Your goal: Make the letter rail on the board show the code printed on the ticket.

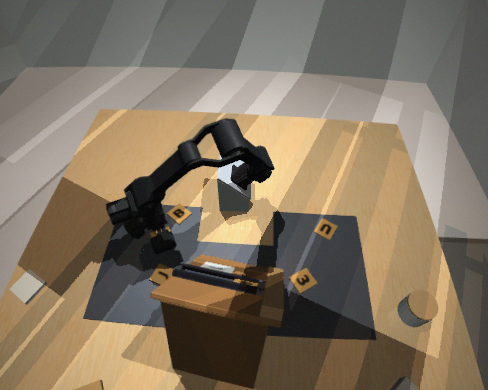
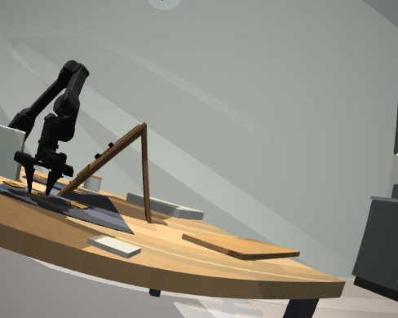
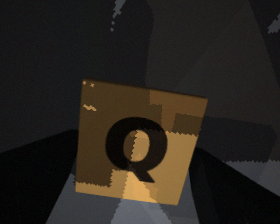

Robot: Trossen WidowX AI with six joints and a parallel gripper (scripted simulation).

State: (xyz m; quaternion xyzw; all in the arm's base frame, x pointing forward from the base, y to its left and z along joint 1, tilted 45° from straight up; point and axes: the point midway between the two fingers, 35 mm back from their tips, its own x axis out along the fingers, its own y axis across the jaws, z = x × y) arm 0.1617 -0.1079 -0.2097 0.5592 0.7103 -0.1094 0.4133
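The white ticket lies 190 mm to the left of my gripper tip, 130 mm ahead of it and 90 mm above it. The rest, counted from my gripper tip: tile marked 4: 260 mm to the left, 200 mm ahead, 170 mm above; then q tile: right at my gripper tip; then dark mat: 220 mm to the left, 40 mm ahead.
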